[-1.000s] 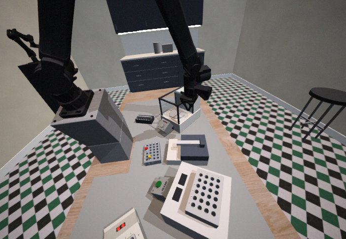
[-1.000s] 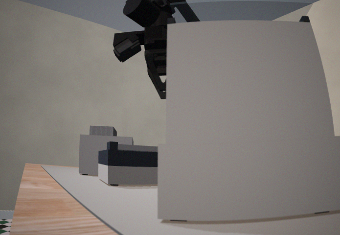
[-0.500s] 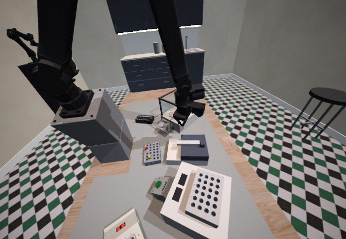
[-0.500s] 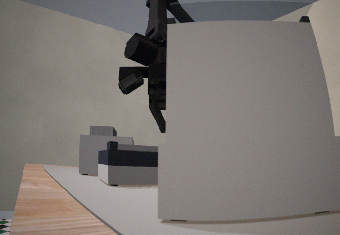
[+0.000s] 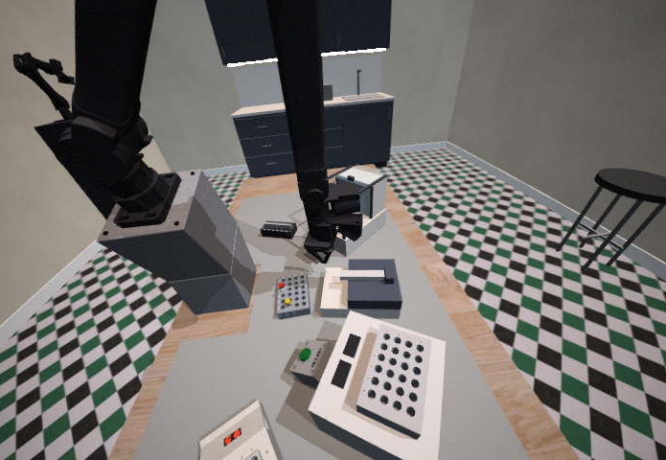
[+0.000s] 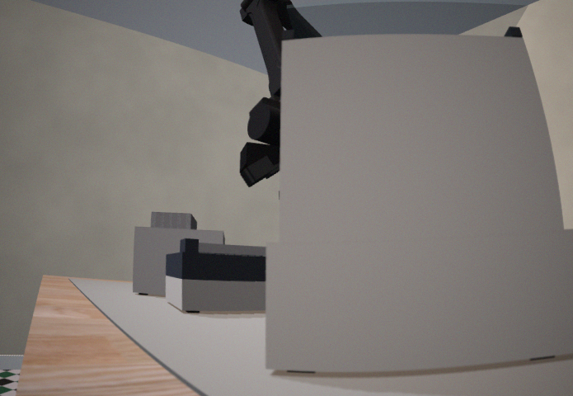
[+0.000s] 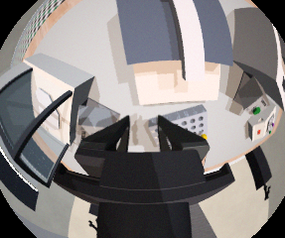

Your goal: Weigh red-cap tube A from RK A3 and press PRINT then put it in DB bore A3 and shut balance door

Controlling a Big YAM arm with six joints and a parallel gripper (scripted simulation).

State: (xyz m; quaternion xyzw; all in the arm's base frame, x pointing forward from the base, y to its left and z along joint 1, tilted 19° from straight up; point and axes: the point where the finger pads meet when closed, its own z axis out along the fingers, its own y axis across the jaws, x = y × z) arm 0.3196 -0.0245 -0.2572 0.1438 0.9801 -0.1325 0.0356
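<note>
My gripper is now 10 cm past the tube rack, 9 cm above it and 5 cm to the left of it. The rest, counted from my hand: yellow-capped tube (11 cm behind, 10 cm to the right, 7 cm below); balance door (27 cm to the left, 13 cm ahead, 11 cm above); spectrophotometer (9 cm ahead, 7 cm to the right, 3 cm below).
</note>
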